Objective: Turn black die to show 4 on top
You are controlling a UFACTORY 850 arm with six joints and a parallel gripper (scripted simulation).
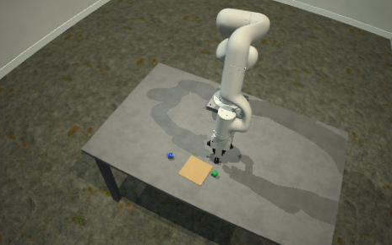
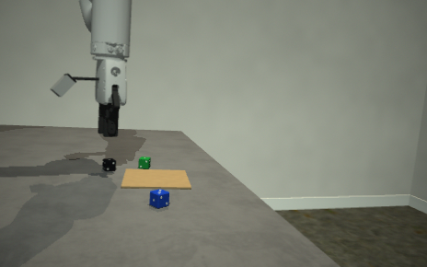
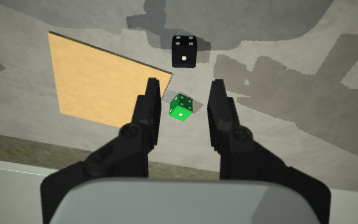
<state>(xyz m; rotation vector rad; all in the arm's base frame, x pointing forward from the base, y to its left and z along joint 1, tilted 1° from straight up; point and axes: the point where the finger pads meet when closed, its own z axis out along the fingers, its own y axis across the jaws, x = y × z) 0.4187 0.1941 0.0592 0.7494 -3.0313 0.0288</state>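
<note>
Right now the black die is 90 mm below my hand. The rest, counted from my hand: blue die 140 mm ahead, 220 mm to the right, 90 mm below; then green die 80 mm ahead, 40 mm to the left, 90 mm below; then tan mat 120 mm ahead, 60 mm to the right, 100 mm below.
</note>
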